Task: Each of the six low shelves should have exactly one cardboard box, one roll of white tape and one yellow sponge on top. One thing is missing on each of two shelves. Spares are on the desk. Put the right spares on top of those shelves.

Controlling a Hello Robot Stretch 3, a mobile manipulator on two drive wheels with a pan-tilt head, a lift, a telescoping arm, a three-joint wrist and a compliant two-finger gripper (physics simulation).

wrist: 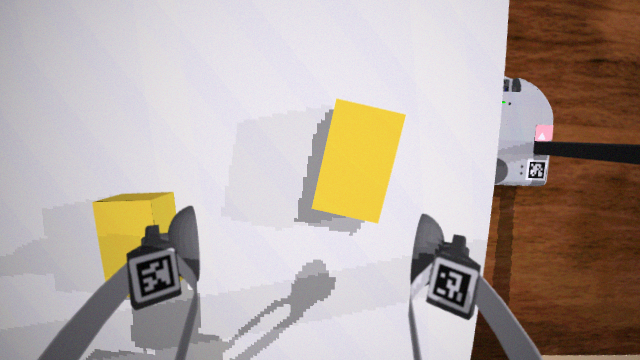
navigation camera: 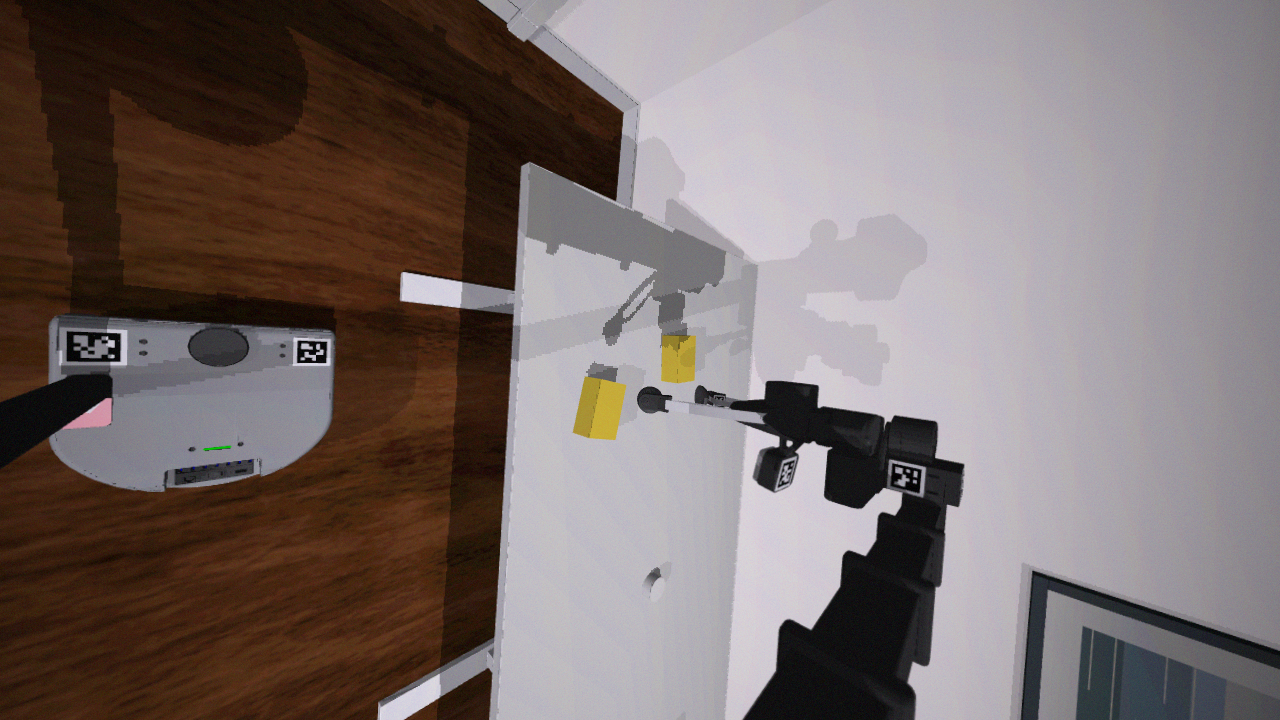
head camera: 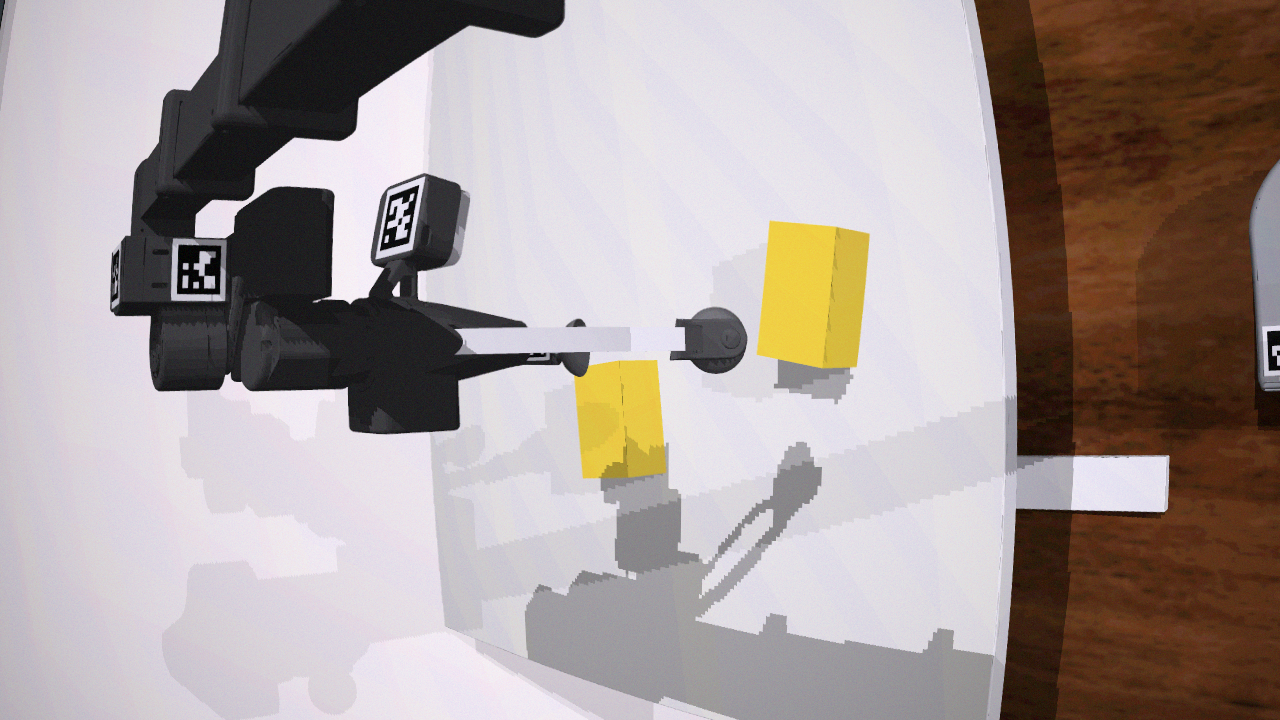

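Observation:
Two yellow sponges stand on the white desk (head camera: 554, 179) (navigation camera: 608, 537) (wrist: 150, 100). The sponge nearer the open floor edge (head camera: 796, 291) (navigation camera: 597, 407) (wrist: 358, 160) shows ahead of the fingers in the wrist view, right of centre. The sponge nearer the wall (head camera: 599, 416) (navigation camera: 677, 360) (wrist: 122, 220) is partly hidden by the left finger there. My gripper (head camera: 646, 343) (navigation camera: 680, 398) (wrist: 307, 236) is open and empty, above the desk. A small white round thing (navigation camera: 657, 588), perhaps a tape roll, lies farther along the desk in the navigation view. The low shelves do not show.
My base (navigation camera: 187, 402) (wrist: 520, 120) stands on the brown wood floor beside the desk's long edge. A white desk leg (head camera: 1118, 483) (navigation camera: 456, 291) sticks out over the floor. A wall (navigation camera: 984, 179) with a framed picture (navigation camera: 1038, 626) runs along the desk's other side.

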